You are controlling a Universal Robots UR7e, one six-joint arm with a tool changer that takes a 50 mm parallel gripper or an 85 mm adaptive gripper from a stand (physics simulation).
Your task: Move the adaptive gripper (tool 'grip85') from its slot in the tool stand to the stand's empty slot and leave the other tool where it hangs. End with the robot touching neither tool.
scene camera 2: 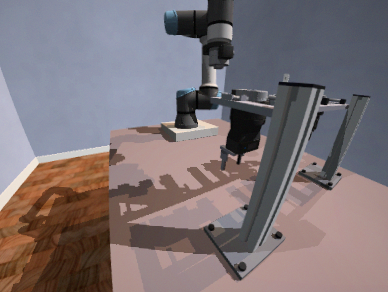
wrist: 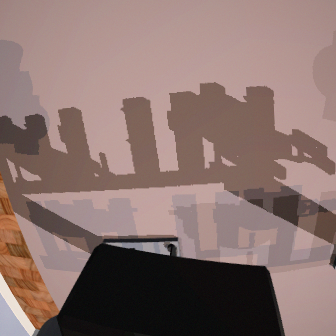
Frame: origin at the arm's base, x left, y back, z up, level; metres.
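Seen in the pictures: hand at its tool point: (scene camera 2: 218, 65); arm's base at its link origin: (scene camera 2: 186, 125).
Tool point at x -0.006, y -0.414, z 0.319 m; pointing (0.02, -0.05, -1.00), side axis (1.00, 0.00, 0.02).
Offsets run from my tool point to a thing's top centre. "*": to the spot under its first point. Level surfaces: height alone.
The tool stand (scene camera 2: 282, 150) has two grey posts joined by a crossbeam. A black tool @[dx -0.021, dy -0.200, dz -0.065 m] (scene camera 2: 245, 132) with slim fingers hangs from the beam left of the near post. Part of another dark tool @[* dx +0.399, dy -0.119, dz -0.183 m] (scene camera 2: 317, 126) shows behind that post, mostly hidden. I cannot tell for certain which one is the adaptive gripper, and the empty slot cannot be made out. The arm's bare tool coupling (scene camera 2: 219, 62) is high above the stand, apart from both tools, with no gripper mounted. In the wrist view, a black housing (wrist: 175, 295) fills the bottom, and neither hanging tool can be made out.
The near foot plate @[* dx -0.102, dy -0.330, dz -0.353 m] (scene camera 2: 227, 250) and far foot plate @[* dx +0.369, dy -0.247, dz -0.353 m] (scene camera 2: 327, 181) are bolted to the pink table @[dz -0.365 m] (scene camera 2: 160, 265) (wrist: 150, 40). A foot plate @[* dx -0.070, dy -0.261, dz -0.353 m] (wrist: 132, 246) partly shows beyond the black housing. The arm's base is at the back. Wooden floor (scene camera 2: 60, 220) (wrist: 17, 250) lies beyond the table edge.
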